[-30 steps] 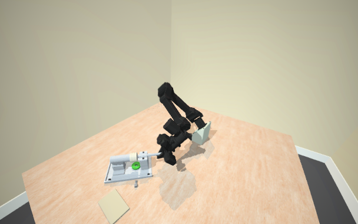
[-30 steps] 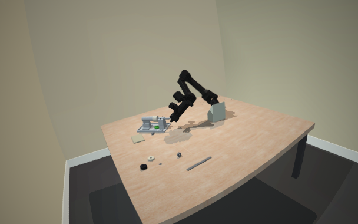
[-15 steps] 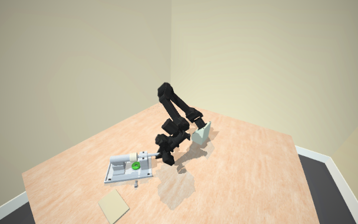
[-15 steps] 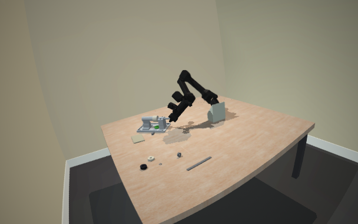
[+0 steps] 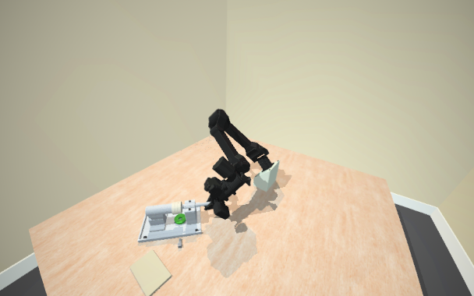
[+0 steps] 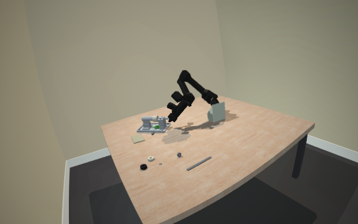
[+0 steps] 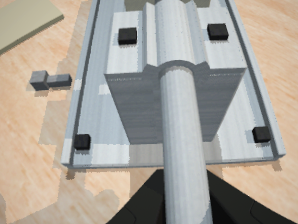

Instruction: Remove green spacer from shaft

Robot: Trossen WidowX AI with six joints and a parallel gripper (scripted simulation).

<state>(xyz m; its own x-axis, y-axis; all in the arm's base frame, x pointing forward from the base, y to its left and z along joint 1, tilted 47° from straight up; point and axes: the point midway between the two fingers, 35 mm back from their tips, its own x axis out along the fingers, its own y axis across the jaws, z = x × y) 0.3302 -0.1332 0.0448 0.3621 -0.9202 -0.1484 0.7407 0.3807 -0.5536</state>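
My gripper tip is now 3 cm short of the grey shaft, 3 cm to the left of it and 2 cm below it. From my gripper tip the other things lie so: tan square plate 26 cm ahead, 2 cm to the right, 5 cm below; then cream spacer 7 cm ahead, 8 cm to the right, 2 cm above; then green spacer 7 cm ahead, 8 cm to the right, 4 cm below.
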